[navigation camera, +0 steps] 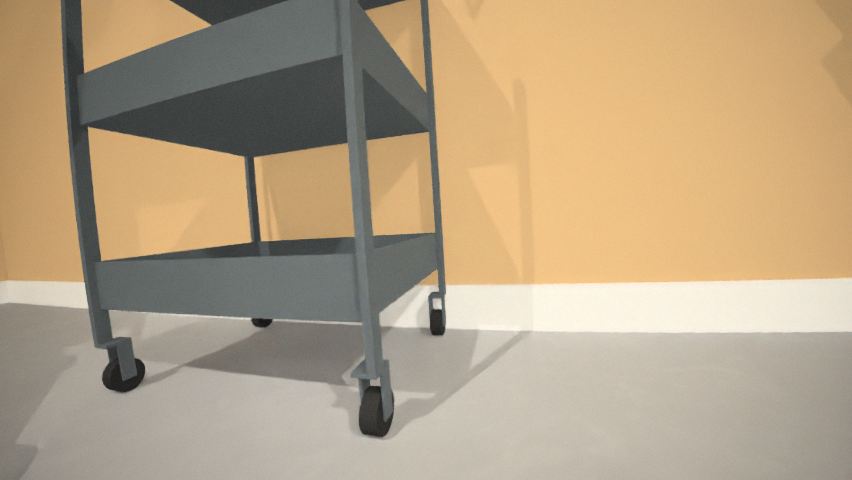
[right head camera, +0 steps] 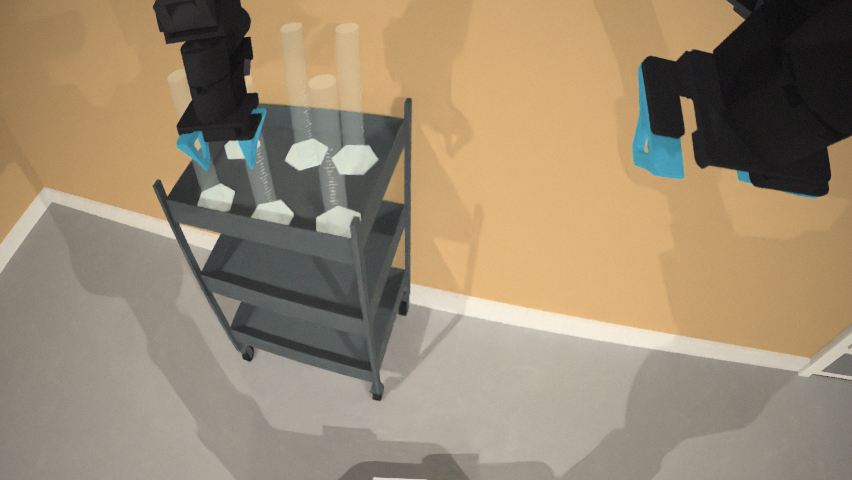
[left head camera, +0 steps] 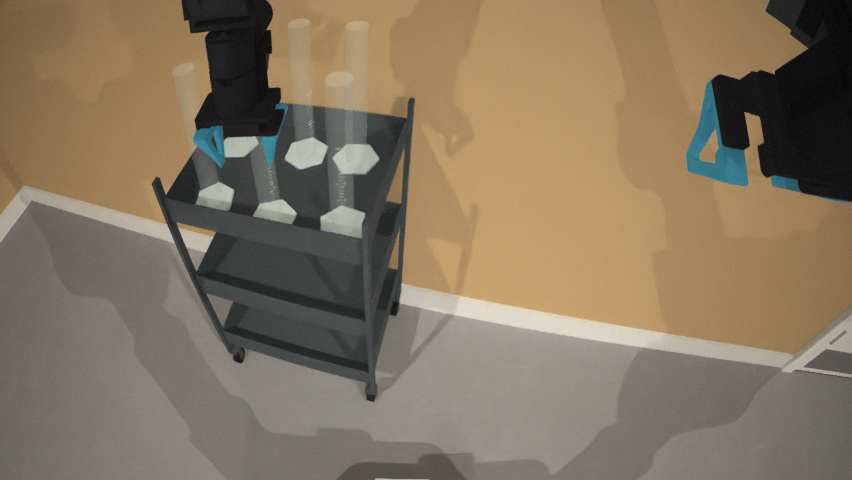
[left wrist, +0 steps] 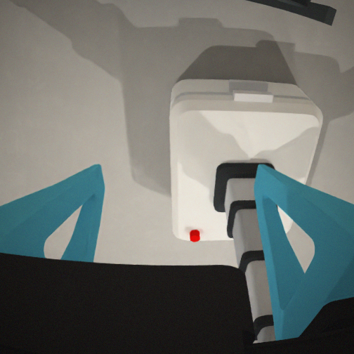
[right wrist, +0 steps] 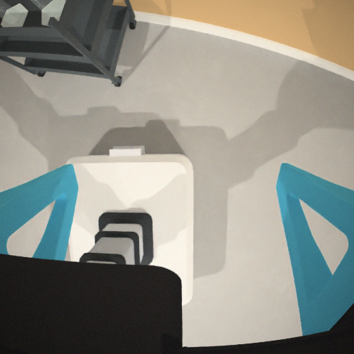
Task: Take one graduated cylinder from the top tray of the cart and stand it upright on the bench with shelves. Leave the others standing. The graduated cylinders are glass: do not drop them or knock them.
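Places are measured from the left arm's base along level axes (x ahead, y left, z up), in centimetres.
Pixels of known places: left gripper, fingertip midpoint: point(right head camera: 230, 166) point(left head camera: 246, 164); right gripper, fingertip midpoint: point(right head camera: 690, 163) point(left head camera: 733, 170).
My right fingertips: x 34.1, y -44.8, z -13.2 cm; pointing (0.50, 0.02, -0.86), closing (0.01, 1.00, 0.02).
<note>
Ahead of a thing's pixels: the offset from my right fingertips to its top centre. "spot": to the spot under its first point.
Several clear graduated cylinders with pale hexagonal bases stand upright on the top tray of the dark grey cart point(left head camera: 262, 235) point(right head camera: 268, 235) point(navigation camera: 226, 289). One cylinder @(dx +39.4, dy +34.0, dz -22.3 cm) point(left head camera: 341, 178) point(right head camera: 332, 178) stands at the front right of the tray, and another @(dx +59.4, dy +44.0, dz -22.3 cm) point(left head camera: 301, 77) point(right head camera: 295, 77) stands behind it. My left gripper point(left head camera: 247, 163) point(right head camera: 229, 168) point(left wrist: 179, 175) is open and empty, in front of the tray in the head views, overlapping the left cylinders; its arm hides parts of them. My right gripper point(right wrist: 176, 174) is open and empty, far to the right of the cart in the head views. The bench with shelves cannot be made out for certain.
An orange wall point(left head camera: 536, 178) point(navigation camera: 655, 149) with a white skirting board @(spot: dx +55.5, dy -19.3, dz -116.9 cm) point(left head camera: 536, 321) point(navigation camera: 655, 307) runs behind the cart. Part of a white furniture piece @(spot: dx +27.0, dy -137.2, dz -104.6 cm) point(left head camera: 825, 351) point(right head camera: 831, 357) shows at the far right. My white base point(left wrist: 200, 135) point(right wrist: 170, 200) and column stand on the grey floor.
</note>
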